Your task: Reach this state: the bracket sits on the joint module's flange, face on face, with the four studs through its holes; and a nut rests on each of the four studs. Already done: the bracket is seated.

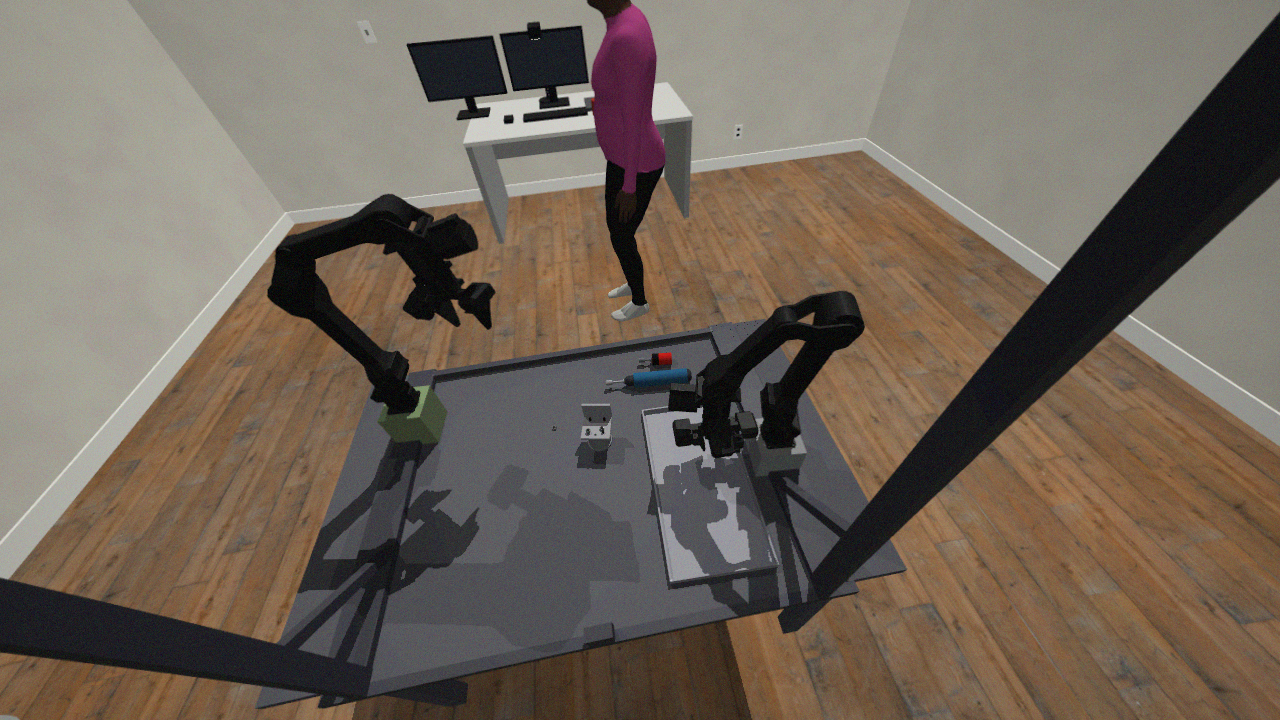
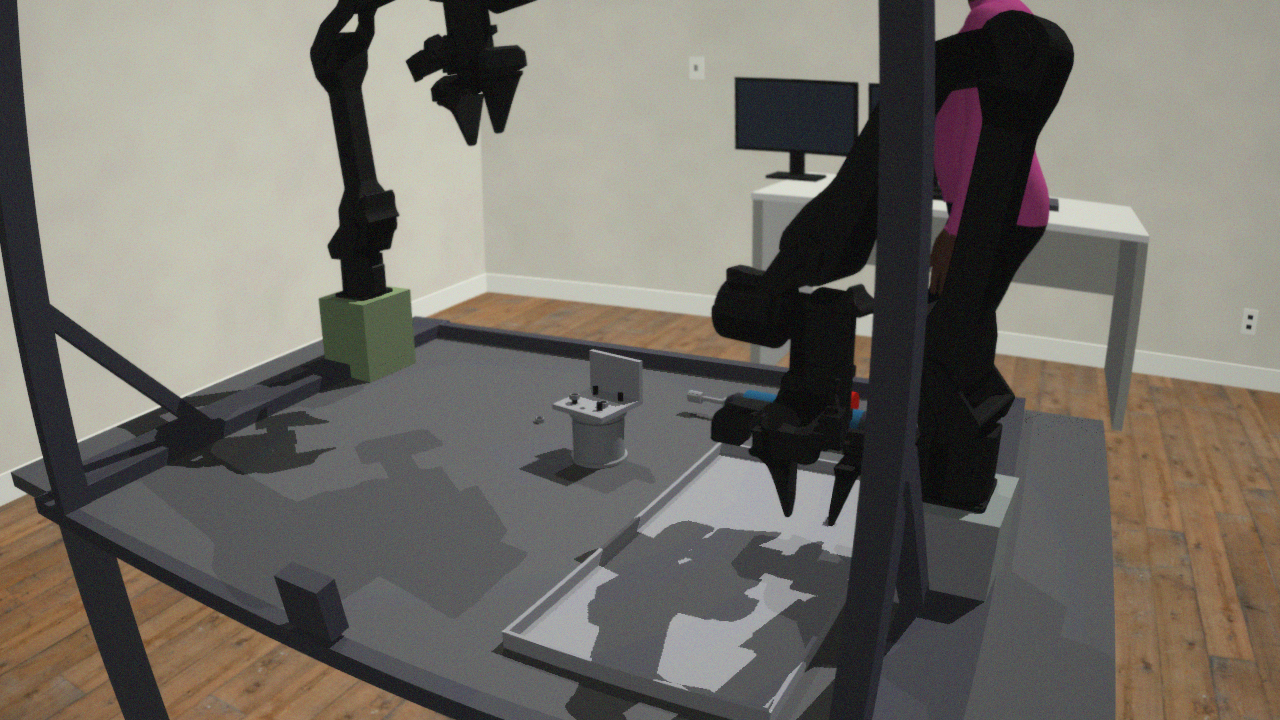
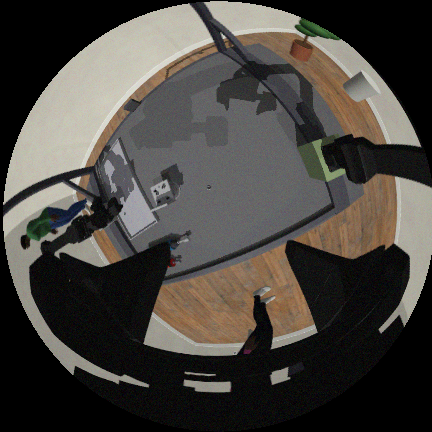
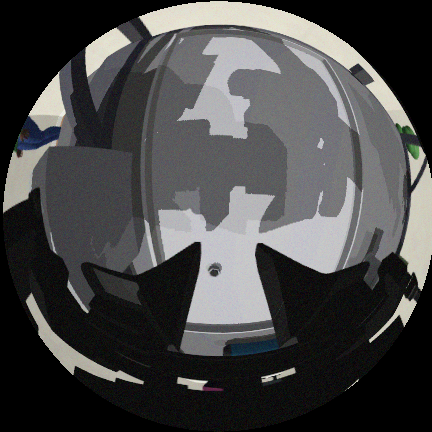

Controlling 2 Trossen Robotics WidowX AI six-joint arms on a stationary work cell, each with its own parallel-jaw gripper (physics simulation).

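Frame: origin at the left arm's base, x ahead, y right, z down, level; millimetres.
Seen in the pictures: left gripper, fingertip midpoint: (image 1: 474, 327) (image 2: 485, 139) (image 3: 229, 248); right gripper, fingertip midpoint: (image 2: 810, 520) (image 3: 120, 207) (image 4: 228, 248); left arm's base, origin of the base link: (image 1: 404, 403) (image 2: 364, 293) (image 3: 333, 155); right arm's base, origin of the base link: (image 1: 777, 435) (image 2: 955, 490) (image 4: 39, 233).
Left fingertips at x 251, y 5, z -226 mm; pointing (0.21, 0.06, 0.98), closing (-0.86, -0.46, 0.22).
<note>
Offsets run from my left fingertips to a thing's top centre.
The bracket (image 1: 596, 432) (image 2: 615, 376) sits flat on the joint module @(dx +220, dy +96, dz +266 mm) (image 2: 597, 440), with its plate upright at the back. Four studs show through it; the front two look thicker, as if carrying nuts, and the rear two look bare. One loose nut @(dx +100, dy +43, dz +335 mm) (image 1: 554, 428) (image 2: 537, 419) (image 3: 209, 187) lies on the table left of the module. Another nut @(dx +505, dy +136, dz +331 mm) (image 4: 214, 270) lies in the tray, seen between the right fingertips but not held. My right gripper (image 2: 810, 519) (image 4: 228, 248) is partly open and empty, low over the tray. My left gripper (image 1: 472, 325) (image 2: 486, 137) (image 3: 229, 248) is wide open and empty, high above the table's back left.
The white tray @(dx +452, dy +233, dz +324 mm) (image 1: 698, 562) (image 2: 698, 662) lies right of the module. A blue tool @(dx +365, dy -73, dz +299 mm) (image 1: 657, 377) and a red-ended tool @(dx +393, dy -148, dz +306 mm) (image 1: 662, 359) lie behind the tray. Dark frame posts stand at the table's sides. A person (image 1: 631, 98) stands behind the table.
</note>
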